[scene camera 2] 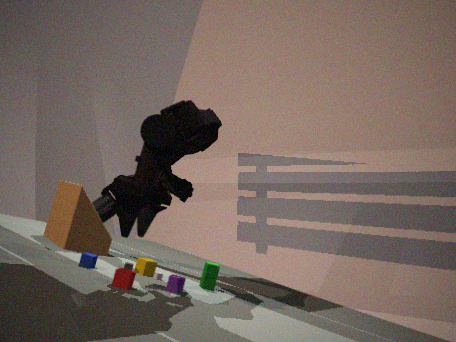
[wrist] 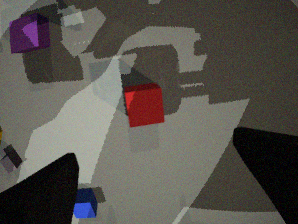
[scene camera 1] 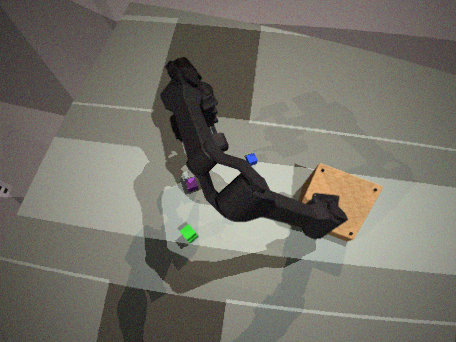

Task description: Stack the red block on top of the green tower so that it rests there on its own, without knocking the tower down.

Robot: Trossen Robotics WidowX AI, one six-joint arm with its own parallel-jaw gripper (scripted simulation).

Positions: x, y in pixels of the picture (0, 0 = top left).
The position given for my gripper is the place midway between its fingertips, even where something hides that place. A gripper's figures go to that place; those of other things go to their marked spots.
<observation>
My gripper (wrist: 159, 149): 0.10 m from the lens. A purple block (wrist: 31, 32) is 0.17 m from the lens. A red block (wrist: 144, 102): 0.16 m from the lens.
</observation>
